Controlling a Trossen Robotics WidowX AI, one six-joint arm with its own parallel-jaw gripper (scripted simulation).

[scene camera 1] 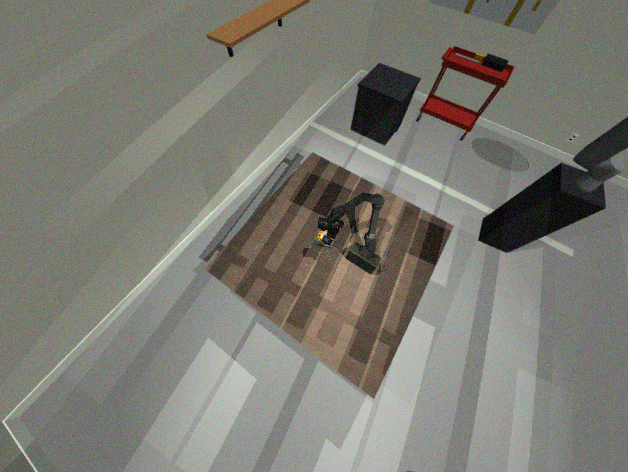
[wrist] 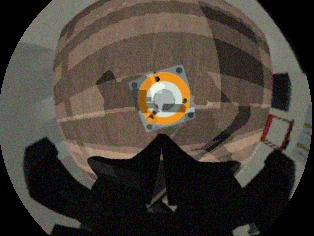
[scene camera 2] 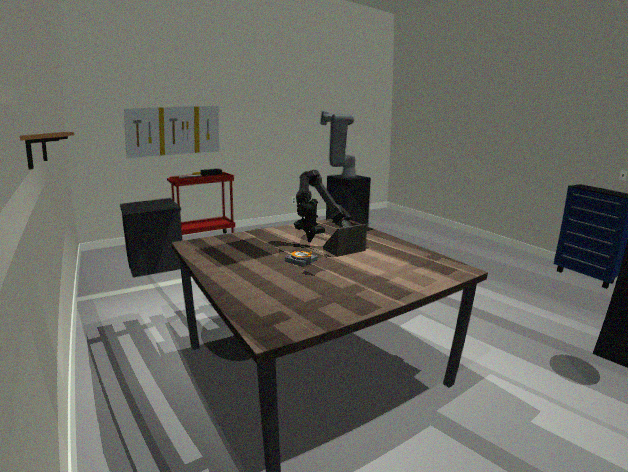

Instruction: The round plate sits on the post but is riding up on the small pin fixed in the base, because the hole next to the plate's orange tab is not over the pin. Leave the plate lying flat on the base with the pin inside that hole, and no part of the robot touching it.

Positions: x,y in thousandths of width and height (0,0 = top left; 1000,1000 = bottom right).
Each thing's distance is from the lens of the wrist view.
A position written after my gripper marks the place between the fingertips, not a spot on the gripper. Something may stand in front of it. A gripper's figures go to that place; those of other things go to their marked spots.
my gripper (wrist: 518,578): 0.10 m
square grey base (wrist: 432,362): 0.16 m
